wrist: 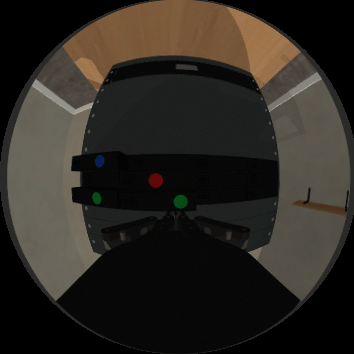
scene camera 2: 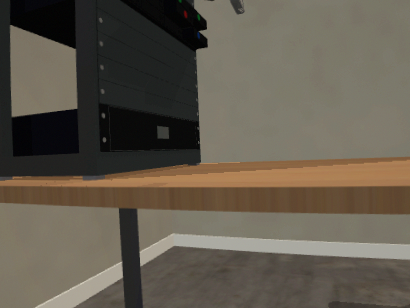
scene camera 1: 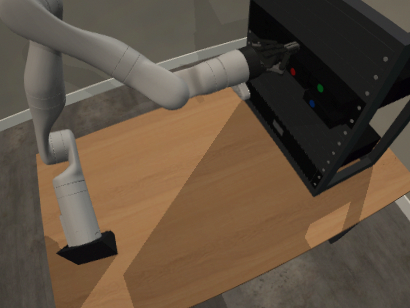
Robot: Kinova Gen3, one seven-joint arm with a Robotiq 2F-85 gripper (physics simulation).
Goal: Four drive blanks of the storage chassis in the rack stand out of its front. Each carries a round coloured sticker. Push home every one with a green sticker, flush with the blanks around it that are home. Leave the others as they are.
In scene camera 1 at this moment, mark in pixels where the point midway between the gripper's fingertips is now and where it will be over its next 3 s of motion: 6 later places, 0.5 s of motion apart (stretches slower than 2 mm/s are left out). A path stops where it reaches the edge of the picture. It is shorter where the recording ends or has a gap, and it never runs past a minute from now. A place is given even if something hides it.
My gripper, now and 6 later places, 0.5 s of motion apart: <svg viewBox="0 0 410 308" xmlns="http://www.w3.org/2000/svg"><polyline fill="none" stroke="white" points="297,46 297,46 295,42 266,53 266,54 266,55 269,58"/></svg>
